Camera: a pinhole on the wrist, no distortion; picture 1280 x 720 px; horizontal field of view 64.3 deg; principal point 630.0 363.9 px. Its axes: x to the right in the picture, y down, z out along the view. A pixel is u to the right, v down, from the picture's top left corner.
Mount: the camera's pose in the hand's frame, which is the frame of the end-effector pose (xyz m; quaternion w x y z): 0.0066 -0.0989 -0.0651 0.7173 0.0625 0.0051 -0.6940
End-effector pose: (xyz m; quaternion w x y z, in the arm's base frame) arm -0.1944 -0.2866 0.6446 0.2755 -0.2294 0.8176 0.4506
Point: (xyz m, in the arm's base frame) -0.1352 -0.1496 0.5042
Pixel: 361 554
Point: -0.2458 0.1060 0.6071
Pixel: outside the picture
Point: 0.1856 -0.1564 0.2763
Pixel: 1189 285
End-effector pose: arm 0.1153 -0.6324 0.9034 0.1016 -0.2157 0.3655 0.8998
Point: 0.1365 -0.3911 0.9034
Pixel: 879 352
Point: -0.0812 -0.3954 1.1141
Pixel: 221 652
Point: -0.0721 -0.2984 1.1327
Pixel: 400 583
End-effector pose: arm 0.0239 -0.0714 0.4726 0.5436 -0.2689 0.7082 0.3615
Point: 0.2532 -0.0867 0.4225
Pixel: 1031 333
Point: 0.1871 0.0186 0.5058
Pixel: 373 93
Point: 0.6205 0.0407 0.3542
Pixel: 1133 335
